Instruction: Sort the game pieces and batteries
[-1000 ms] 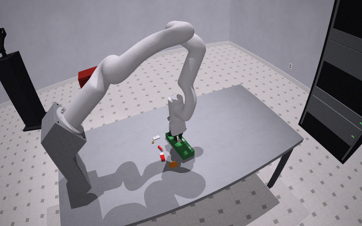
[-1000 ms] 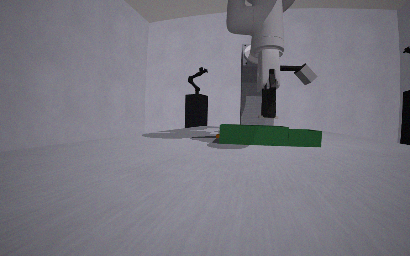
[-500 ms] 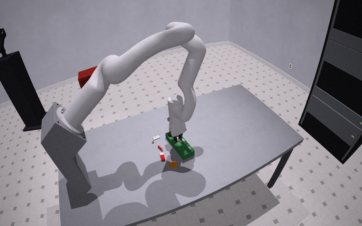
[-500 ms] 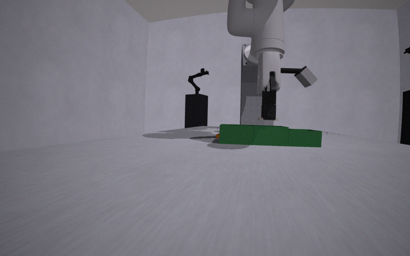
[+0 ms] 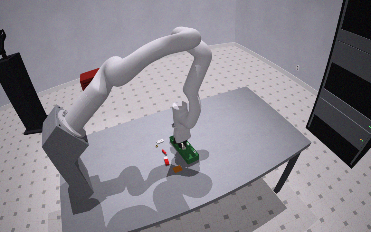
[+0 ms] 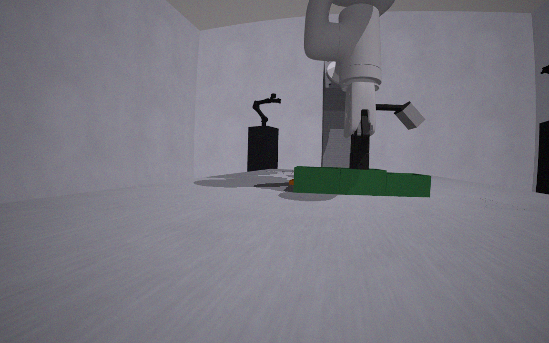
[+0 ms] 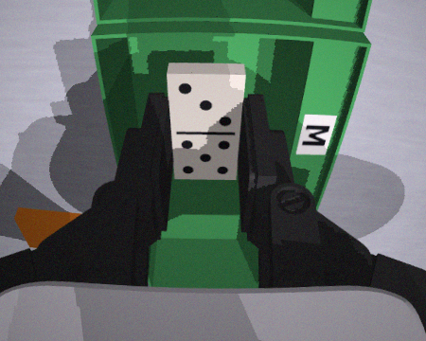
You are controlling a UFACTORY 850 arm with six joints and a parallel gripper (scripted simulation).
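Now: the green bin 30 mm below my hand and 10 mm ahead of it. Also, from my hand: orange flat block: 160 mm to the right, 60 mm behind, 50 mm below; then yellow nut: 170 mm behind, 70 mm to the left, 50 mm below; then red cylindrical battery: 120 mm behind, 50 mm below.
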